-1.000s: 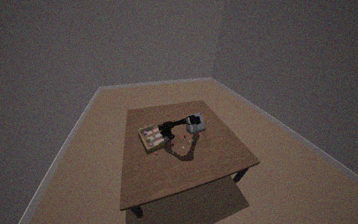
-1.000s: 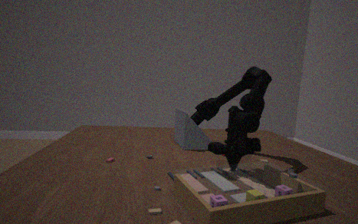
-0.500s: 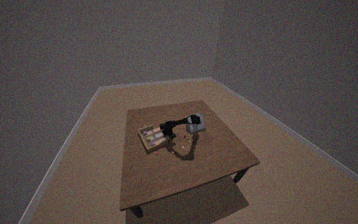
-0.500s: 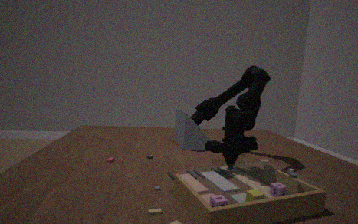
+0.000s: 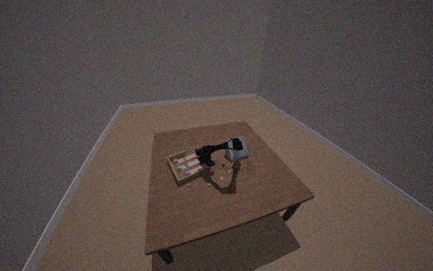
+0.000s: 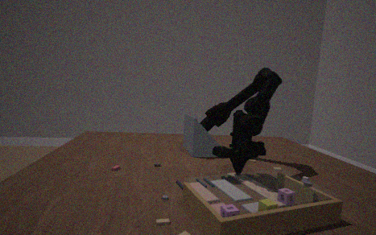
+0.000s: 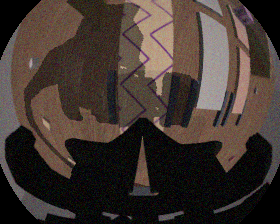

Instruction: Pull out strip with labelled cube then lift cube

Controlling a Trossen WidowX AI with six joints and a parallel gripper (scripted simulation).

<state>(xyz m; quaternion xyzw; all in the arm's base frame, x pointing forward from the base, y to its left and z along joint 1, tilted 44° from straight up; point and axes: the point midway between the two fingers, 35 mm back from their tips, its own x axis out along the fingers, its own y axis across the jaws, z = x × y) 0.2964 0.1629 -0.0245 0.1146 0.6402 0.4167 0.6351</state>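
The tan strip is 90 mm ahead of my gripper tip and 40 mm to the left of it.
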